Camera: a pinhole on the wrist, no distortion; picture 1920 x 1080 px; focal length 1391.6 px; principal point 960.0 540.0 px. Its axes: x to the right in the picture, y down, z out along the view. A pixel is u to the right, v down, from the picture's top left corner.
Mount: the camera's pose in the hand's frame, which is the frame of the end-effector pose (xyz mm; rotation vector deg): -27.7 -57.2 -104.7 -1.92 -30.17 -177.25
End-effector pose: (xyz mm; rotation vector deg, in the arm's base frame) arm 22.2 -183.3 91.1 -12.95 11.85 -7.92
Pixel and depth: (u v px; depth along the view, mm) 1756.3 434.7 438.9
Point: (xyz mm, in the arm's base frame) -159.7 37.9 403.2
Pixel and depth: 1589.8 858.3 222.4
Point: -73.9 -168.4 240.1
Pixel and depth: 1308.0 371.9 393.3
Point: -24.0 1.7 326.5
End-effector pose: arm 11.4 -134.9 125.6 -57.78 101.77 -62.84
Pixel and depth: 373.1 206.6 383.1
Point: 129.4 -279.6 -117.5
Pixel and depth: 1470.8 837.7 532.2
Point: 484.1 -67.1 27.1
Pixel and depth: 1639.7 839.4 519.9
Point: 495.9 -11.2 45.2
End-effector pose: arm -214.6 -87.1 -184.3 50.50 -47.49 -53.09
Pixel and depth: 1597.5 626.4 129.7
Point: -271.2 -23.4 -212.8
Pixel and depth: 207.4 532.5 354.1
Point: -330.4 -280.9 -4.0
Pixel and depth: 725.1 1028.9 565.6
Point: -635.5 -308.6 -22.3
